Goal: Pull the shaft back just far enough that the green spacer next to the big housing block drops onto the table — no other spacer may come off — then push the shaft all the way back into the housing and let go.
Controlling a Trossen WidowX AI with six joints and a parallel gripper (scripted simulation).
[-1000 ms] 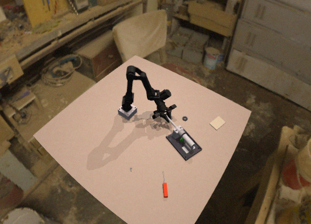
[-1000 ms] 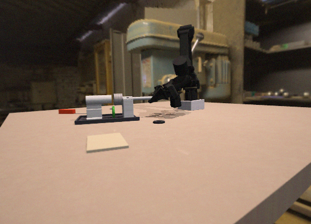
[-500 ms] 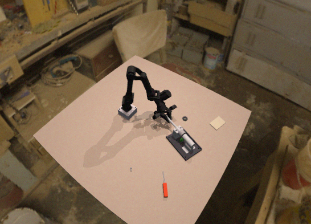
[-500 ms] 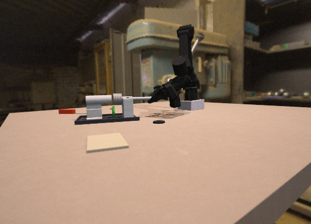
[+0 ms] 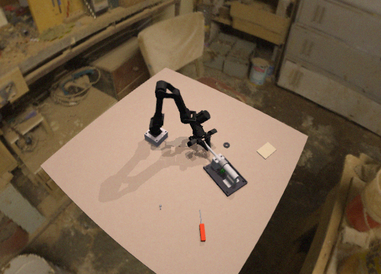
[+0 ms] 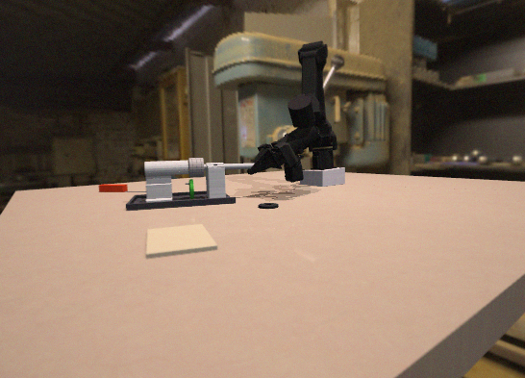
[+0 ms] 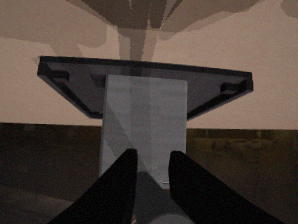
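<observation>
My gripper tip is 50 mm short of the grey shaft, 10 mm to the left of it and 20 mm below it. Round my gripper tip: tan square pad 260 mm ahead, 280 mm to the left, 60 mm below; black washer 40 mm ahead, 150 mm to the left, 60 mm below; green spacer 140 mm ahead, 40 mm to the right, 30 mm below.
</observation>
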